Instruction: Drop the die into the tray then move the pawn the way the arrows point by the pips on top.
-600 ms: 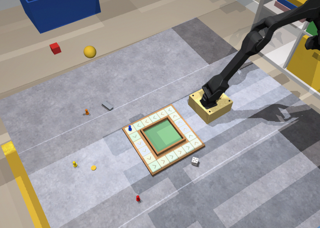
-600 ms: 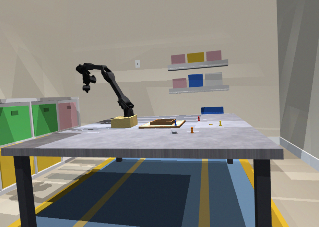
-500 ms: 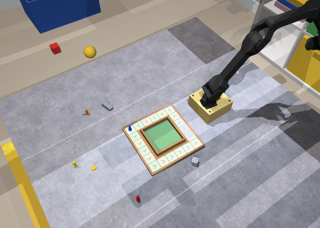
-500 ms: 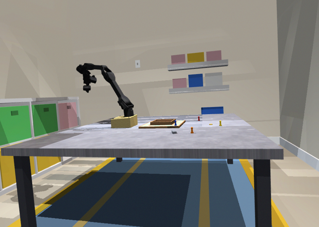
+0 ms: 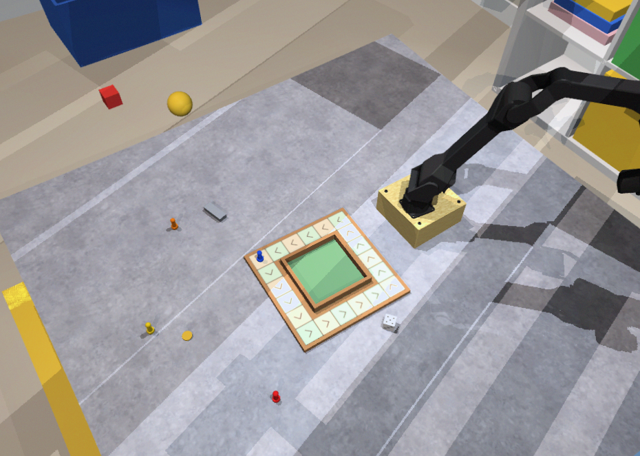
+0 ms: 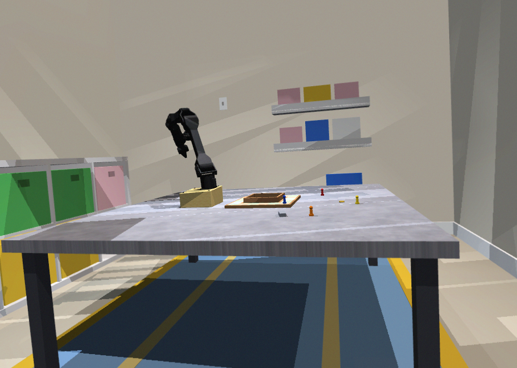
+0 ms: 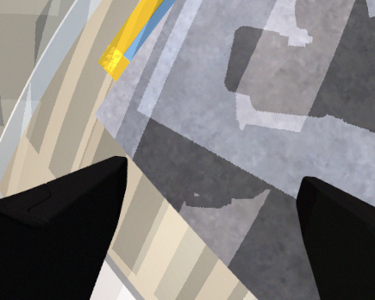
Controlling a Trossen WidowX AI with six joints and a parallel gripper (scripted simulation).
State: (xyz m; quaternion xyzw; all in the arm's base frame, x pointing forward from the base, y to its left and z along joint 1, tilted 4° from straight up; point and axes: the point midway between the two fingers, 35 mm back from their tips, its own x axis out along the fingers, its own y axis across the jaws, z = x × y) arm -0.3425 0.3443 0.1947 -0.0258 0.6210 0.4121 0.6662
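The white die lies 550 mm ahead of my gripper tip, 140 mm to the right of it and 230 mm below it. The rest, counted from my gripper tip: blue pawn 750 mm ahead, 420 mm to the right, 220 mm below; then red pawn 850 mm ahead, 100 mm to the right, 230 mm below; then green dice tray 620 mm ahead, 320 mm to the right, 240 mm below.
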